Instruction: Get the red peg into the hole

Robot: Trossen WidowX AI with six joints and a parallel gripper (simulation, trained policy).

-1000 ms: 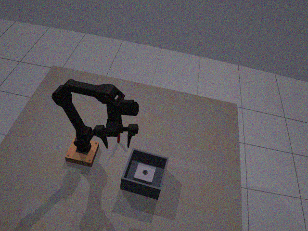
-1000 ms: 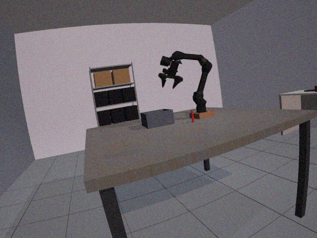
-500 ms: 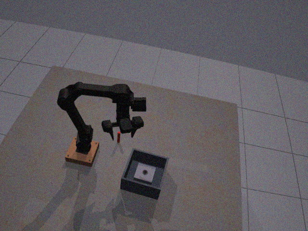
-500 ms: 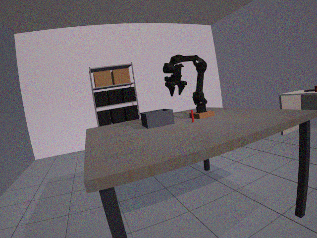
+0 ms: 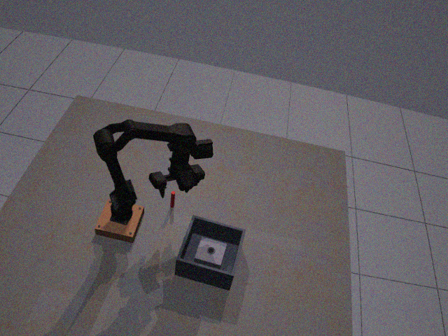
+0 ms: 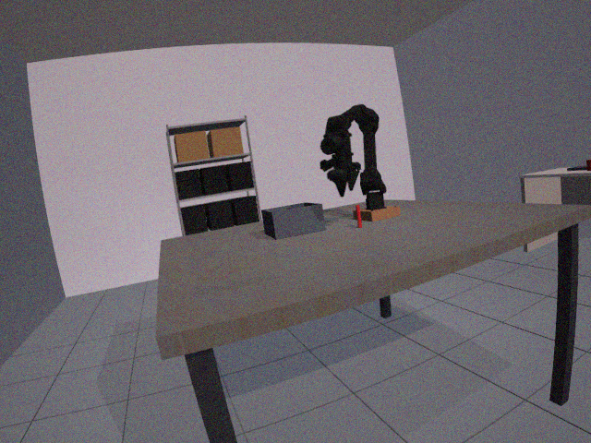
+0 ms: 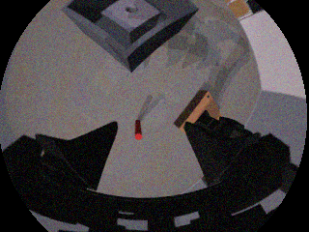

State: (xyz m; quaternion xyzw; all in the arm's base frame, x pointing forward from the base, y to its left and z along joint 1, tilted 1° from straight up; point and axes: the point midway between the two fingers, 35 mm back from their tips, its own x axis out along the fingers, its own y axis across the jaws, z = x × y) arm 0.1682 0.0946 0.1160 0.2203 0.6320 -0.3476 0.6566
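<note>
My gripper tip is now 80 mm above the red peg, 40 mm to the right of it and 20 mm past it. The rest, counted from my gripper tip: grey box 180 mm ahead, 140 mm to the right, 100 mm below.
</note>
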